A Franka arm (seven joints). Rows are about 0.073 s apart.
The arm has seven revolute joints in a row. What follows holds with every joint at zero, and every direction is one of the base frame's.
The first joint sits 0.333 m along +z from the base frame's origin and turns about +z.
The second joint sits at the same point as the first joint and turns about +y.
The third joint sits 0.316 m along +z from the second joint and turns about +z.
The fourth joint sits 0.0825 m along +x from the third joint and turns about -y.
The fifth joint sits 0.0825 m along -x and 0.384 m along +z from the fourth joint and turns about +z.
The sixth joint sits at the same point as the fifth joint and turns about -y.
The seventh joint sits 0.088 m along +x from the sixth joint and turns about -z.
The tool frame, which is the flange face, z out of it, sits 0.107 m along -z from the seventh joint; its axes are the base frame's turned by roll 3.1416, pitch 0 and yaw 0 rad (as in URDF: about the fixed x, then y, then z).
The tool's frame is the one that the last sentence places.
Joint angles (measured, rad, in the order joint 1, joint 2, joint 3, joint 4, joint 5, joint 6, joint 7), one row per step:
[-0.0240 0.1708 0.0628 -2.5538 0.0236 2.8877 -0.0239]
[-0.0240 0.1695 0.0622 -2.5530 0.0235 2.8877 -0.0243]
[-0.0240 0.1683 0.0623 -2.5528 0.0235 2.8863 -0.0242]
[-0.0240 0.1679 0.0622 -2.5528 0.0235 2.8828 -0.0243]
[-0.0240 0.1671 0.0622 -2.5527 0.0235 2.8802 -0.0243]
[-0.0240 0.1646 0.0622 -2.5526 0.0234 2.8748 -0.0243]
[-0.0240 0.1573 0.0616 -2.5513 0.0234 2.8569 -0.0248]
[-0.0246 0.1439 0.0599 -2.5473 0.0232 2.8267 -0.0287]
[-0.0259 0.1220 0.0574 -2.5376 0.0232 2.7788 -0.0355]
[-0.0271 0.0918 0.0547 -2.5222 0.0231 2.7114 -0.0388]
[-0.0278 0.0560 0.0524 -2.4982 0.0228 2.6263 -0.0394]
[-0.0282 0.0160 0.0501 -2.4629 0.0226 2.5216 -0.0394]
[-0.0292 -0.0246 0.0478 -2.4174 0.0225 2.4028 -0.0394]
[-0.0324 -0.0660 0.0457 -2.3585 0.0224 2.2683 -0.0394]
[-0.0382 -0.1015 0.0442 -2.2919 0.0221 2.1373 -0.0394]
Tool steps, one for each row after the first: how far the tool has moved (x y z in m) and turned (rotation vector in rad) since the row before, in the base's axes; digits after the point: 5 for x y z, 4 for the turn. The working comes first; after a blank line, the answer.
Tool pose at each row, in the base's axes (x y z in m, rotation vector in rad; the steps are taken from these numbers as rounded here):
[0.46986 0.01762 0.22155 -3.1111 -0.0600 -0.2544]
[0.47034 0.01735 0.22242 -3.1111 -0.0599 -0.2577]
[0.47043 0.01739 0.22291 -3.1111 -0.0599 -0.2577]
[0.47016 0.01735 0.22273 -3.1115 -0.0600 -0.2529]
[0.47005 0.01735 0.22287 -3.1117 -0.0600 -0.2503]
[0.46987 0.01735 0.22352 -3.1122 -0.0603 -0.2459]
[0.46954 0.01707 0.22553 -3.1137 -0.0607 -0.2315]
[0.46979 0.01601 0.23009 -3.1161 -0.0642 -0.2116]
[0.47134 0.01428 0.23891 -3.1190 -0.0701 -0.1864]
[0.47355 0.01255 0.25198 -3.1220 -0.0709 -0.1525]
[0.47688 0.01134 0.26962 -3.1244 -0.0693 -0.1130]
[0.48121 0.01036 0.29254 -3.1262 -0.0675 -0.0670]
[0.48552 0.00917 0.31968 -3.1269 -0.0648 -0.0158]
[0.48959 0.00709 0.35286 -3.1265 -0.0594 0.0376]
[0.49278 0.00404 0.38834 -3.1253 -0.0511 0.0827]

[0.00048 -0.00027 0.00087 -0.0002 -0.0021 -0.0001]
[0.00009 0.00004 0.00049 0.0000 0.0000 0.0000]
[-0.00027 -0.00004 -0.00018 -0.0001 0.0031 0.0001]
[-0.00011 0.00000 0.00014 0.0000 0.0017 0.0000]
[-0.00018 0.00000 0.00065 -0.0002 0.0028 0.0002]
[-0.00033 -0.00028 0.00201 -0.0006 0.0093 0.0003]
[0.00025 -0.00106 0.00456 -0.0015 0.0128 0.0022]
[0.00155 -0.00173 0.00882 -0.0020 0.0161 0.0038]
[0.00221 -0.00173 0.01307 -0.0017 0.0217 0.0006]
[0.00333 -0.00121 0.01764 -0.0012 0.0253 -0.0009]
[0.00433 -0.00098 0.02292 -0.0011 0.0294 -0.0010]
[0.00431 -0.00119 0.02714 -0.0006 0.0327 -0.0015]
[0.00407 -0.00208 0.03318 -0.0004 0.0342 -0.0032]
[0.00319 -0.00305 0.03548 -0.0001 0.0289 -0.0051]

